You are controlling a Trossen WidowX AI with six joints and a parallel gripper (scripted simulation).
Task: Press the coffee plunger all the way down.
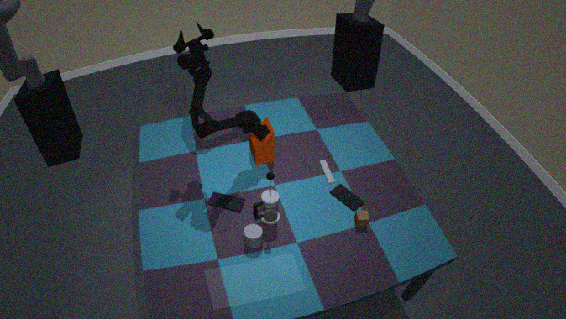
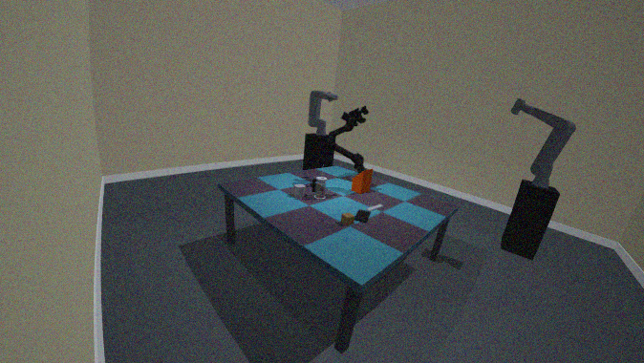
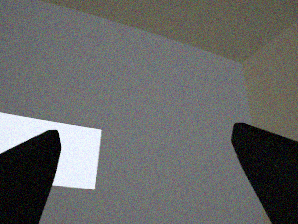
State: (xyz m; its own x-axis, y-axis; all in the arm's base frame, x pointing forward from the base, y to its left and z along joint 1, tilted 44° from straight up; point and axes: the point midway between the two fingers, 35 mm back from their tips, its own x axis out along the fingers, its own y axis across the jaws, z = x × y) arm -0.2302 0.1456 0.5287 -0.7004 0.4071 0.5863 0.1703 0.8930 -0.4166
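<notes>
Now: the coffee press 650 mm ahead of my gripper tip, 160 mm to the left of it and 510 mm below it. Round my gripper tip: small brown block 810 mm ahead, 520 mm to the left, 610 mm below.
</notes>
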